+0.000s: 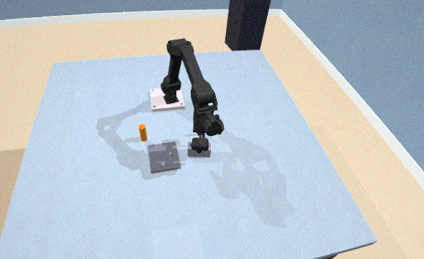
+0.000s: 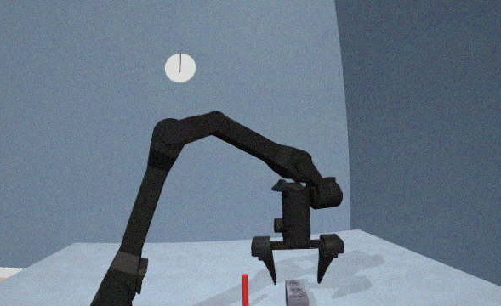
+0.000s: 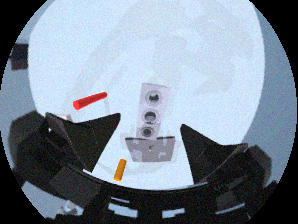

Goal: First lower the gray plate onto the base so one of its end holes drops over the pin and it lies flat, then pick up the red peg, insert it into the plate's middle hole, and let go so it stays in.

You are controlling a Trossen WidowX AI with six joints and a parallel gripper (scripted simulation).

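My gripper tip is 3 cm above the plate. The rest, counted from my gripper tip: gray square base (13 cm to the right, 6 cm below, 3 cm behind).
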